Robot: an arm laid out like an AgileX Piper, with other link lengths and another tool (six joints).
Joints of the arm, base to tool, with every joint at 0 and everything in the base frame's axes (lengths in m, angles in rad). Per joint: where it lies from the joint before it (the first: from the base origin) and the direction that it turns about. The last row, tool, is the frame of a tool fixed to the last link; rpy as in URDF.
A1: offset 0 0 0.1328 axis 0 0 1
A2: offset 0 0 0 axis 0 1 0
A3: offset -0.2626 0 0.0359 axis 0 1 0
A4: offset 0.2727 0 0.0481 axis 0.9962 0 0.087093
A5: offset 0 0 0 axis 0 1 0
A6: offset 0.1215 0 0.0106 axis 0.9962 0 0.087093
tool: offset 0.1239 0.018 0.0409 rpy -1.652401 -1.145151 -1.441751
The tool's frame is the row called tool.
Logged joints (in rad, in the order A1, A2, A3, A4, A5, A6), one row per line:
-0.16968 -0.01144 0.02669 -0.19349 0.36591 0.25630
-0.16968 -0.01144 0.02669 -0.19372 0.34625 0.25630
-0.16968 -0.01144 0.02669 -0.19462 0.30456 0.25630
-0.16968 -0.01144 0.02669 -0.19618 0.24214 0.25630
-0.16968 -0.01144 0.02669 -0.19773 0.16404 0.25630
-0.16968 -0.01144 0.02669 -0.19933 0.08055 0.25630
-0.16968 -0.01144 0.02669 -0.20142 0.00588 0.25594
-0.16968 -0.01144 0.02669 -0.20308 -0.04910 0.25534
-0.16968 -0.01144 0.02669 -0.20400 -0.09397 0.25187
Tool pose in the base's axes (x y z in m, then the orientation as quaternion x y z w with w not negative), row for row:
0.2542 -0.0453 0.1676 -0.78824 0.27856 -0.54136 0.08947
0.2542 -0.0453 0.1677 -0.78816 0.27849 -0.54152 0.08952
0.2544 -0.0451 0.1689 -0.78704 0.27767 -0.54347 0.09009
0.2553 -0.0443 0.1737 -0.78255 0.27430 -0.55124 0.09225
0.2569 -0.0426 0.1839 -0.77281 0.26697 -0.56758 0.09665
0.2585 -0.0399 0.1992 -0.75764 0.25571 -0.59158 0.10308
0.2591 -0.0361 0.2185 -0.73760 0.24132 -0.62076 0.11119
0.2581 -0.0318 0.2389 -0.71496 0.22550 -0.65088 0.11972
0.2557 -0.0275 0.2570 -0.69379 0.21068 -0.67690 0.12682
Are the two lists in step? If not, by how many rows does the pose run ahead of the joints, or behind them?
The pose runs 2 rows behind the joints: the pose in row i belongs to the joints in row i - 2.
